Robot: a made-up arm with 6 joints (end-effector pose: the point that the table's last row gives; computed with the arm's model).
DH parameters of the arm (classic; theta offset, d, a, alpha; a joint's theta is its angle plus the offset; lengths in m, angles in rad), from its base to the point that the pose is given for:
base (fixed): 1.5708 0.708 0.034 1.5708
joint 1: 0 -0.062 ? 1.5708
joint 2: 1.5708 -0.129 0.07 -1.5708
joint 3: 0 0.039 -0.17 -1.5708
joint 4: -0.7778 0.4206 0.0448 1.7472
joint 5: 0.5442 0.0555 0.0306 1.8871
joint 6: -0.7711 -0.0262 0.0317 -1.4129
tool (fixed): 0.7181 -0.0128 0 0
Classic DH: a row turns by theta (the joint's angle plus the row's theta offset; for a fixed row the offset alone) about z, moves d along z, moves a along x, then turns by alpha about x.
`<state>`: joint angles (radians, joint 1 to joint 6).
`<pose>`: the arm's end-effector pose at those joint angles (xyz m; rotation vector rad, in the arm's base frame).
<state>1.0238 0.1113 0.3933 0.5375 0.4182 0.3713</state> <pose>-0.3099 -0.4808 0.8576 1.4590 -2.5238 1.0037</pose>
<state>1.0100 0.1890 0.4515 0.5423 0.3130 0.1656</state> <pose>-0.3313 -0.4476 0.8770 1.4221 -2.3215 1.1866</pose>
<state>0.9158 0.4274 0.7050 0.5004 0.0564 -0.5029</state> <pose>-0.4016 -0.2829 0.9387 1.1052 -1.6023 1.6584</pose>
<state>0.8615 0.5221 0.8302 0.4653 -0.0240 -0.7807</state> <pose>-0.4207 -0.1942 0.9509 0.9276 -1.2670 1.7702</pose>
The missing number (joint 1, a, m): -0.066
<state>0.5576 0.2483 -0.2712 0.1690 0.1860 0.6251</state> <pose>-0.0395 -0.4686 1.1328 1.6215 -1.7504 0.1012</pose>
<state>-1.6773 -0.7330 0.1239 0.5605 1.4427 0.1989</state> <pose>-0.1359 0.6040 0.8874 0.7751 1.0197 2.7320</pose>
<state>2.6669 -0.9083 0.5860 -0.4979 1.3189 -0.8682</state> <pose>-0.2222 0.1866 0.2177 1.1009 -2.4210 -0.3185</pose>
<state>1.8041 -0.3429 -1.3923 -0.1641 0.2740 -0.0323</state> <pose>0.4451 -0.3437 0.6237 -2.8567 0.4172 -0.6879</pose>
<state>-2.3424 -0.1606 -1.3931 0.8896 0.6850 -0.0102</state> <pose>0.4497 0.3289 0.5098 0.1579 0.6533 0.3571</pose>
